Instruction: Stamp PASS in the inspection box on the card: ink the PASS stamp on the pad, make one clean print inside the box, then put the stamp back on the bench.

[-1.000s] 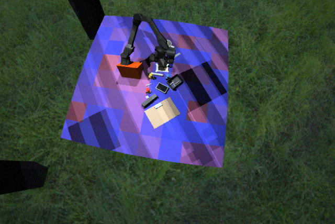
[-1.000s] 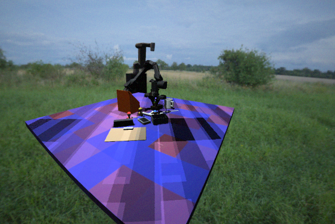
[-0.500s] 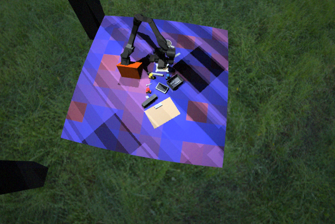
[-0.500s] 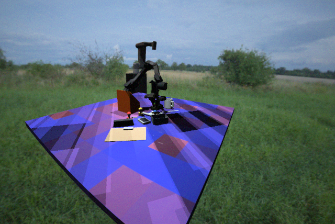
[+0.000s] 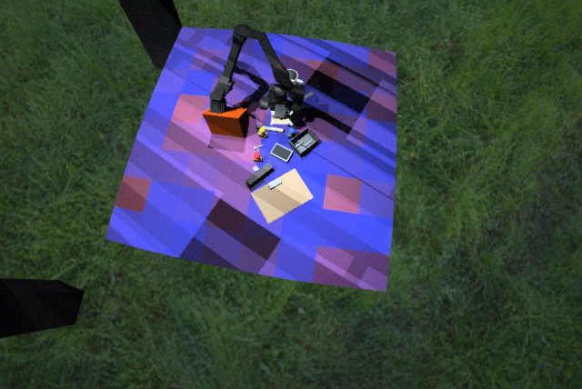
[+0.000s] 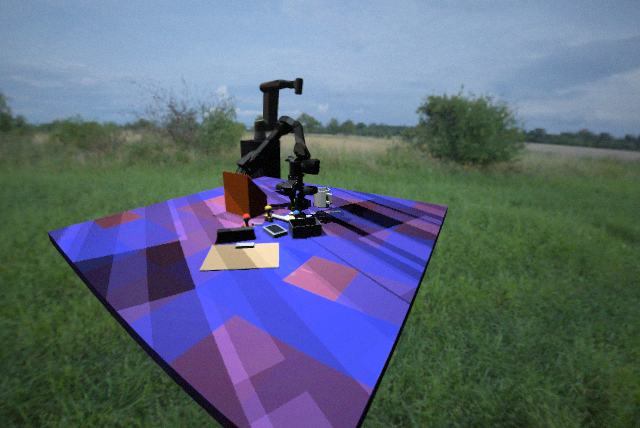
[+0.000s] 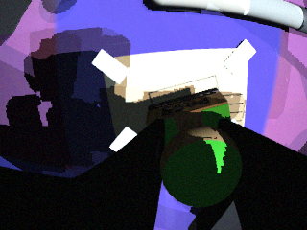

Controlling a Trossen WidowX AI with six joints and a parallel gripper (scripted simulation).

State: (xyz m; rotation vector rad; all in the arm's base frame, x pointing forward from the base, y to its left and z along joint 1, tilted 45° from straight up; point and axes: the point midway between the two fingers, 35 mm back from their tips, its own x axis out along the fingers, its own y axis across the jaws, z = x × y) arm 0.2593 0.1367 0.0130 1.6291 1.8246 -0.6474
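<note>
Now: gripper tip 50 mm above the white card. Also, from my gripper tip: blue-knob stamp 70 mm ahead, 80 mm to the right, 30 mm below; then green-knob stamp right at my gripper tip; then yellow-knob stamp 60 mm behind, 110 mm to the right, 30 mm below.
</note>
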